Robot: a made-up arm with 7 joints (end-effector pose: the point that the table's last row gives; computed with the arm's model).
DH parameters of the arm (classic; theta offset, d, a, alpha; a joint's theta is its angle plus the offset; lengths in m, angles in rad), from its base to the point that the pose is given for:
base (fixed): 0 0.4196 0.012 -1.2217
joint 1: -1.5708 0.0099 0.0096 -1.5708
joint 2: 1.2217 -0.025 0 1.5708
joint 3: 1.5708 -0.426 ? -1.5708
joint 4: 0 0.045 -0.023 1.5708
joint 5: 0 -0.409 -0.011 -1.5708
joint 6: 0 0.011 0.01 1.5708
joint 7: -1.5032 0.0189 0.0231 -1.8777
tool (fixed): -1.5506 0.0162 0 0
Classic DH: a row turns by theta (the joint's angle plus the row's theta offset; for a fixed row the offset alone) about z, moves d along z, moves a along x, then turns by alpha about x.
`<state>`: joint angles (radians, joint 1 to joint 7).
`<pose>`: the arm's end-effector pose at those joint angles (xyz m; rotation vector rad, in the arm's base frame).
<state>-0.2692 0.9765 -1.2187 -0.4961 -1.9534 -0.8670 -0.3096</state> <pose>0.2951 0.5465 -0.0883 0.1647 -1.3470 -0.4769</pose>
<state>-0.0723 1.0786 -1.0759 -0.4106 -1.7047 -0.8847 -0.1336</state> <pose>0.1557 0.6458 -0.0327 0.6690 -1.3220 -0.1182</pose>
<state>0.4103 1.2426 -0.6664 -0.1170 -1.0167 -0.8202 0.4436</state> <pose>-0.1425 0.7549 0.1927 2.1740 -1.1711 0.7048</pose>
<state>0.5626 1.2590 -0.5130 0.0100 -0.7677 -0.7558 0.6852</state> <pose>-0.2217 0.7538 0.2749 2.7373 -1.0772 1.0338</pose>
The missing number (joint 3, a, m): 0.037
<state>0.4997 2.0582 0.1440 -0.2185 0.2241 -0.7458 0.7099</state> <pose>0.1594 0.6959 0.8106 -0.5835 1.3577 -1.9335</pose>
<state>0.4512 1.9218 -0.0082 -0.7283 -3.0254 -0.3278 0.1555</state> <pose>0.2559 0.7208 0.6276 0.7481 -1.4161 -1.8380</pose>
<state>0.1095 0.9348 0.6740 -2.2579 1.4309 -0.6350 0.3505</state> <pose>0.2175 0.3254 0.4954 -1.2801 0.7289 2.1210</pose>
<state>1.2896 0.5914 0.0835 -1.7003 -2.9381 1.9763 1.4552</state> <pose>-0.1890 0.3313 -0.0213 0.6975 1.8977 -1.3738</pose>
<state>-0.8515 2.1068 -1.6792 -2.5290 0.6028 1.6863 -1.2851</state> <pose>0.1877 0.2146 0.3085 1.5378 -1.9306 -0.4128</pose>
